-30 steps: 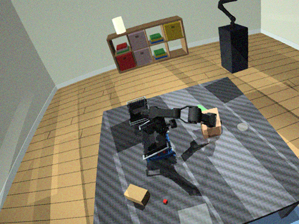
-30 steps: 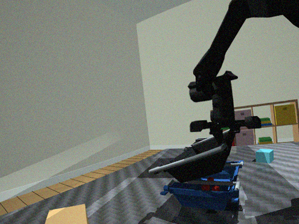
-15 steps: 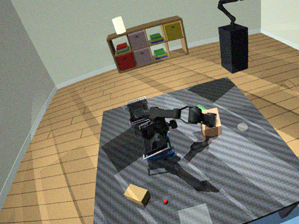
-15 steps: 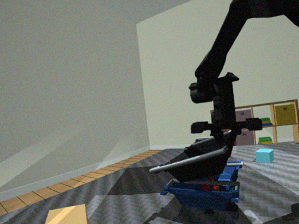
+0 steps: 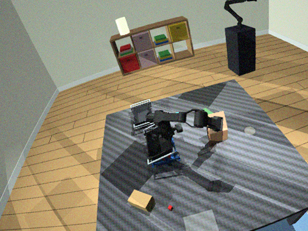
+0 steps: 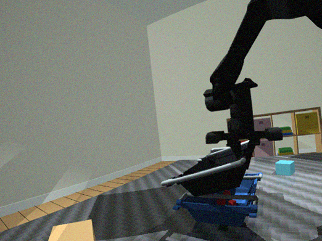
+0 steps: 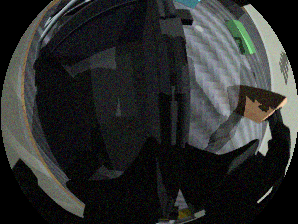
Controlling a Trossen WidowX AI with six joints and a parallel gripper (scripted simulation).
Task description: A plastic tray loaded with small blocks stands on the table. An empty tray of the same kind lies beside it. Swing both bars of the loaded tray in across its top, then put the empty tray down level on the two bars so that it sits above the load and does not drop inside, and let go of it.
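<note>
The dark tray lies 70 mm ahead of my gripper tip, 20 mm above it and 10 mm to the right of it. Round my gripper tip: cyan cube 290 mm to the right, 150 mm behind, 80 mm below; flat tan block 310 mm to the left, 270 mm ahead, 80 mm below; green block 350 mm behind, 190 mm to the right, 90 mm below.
</note>
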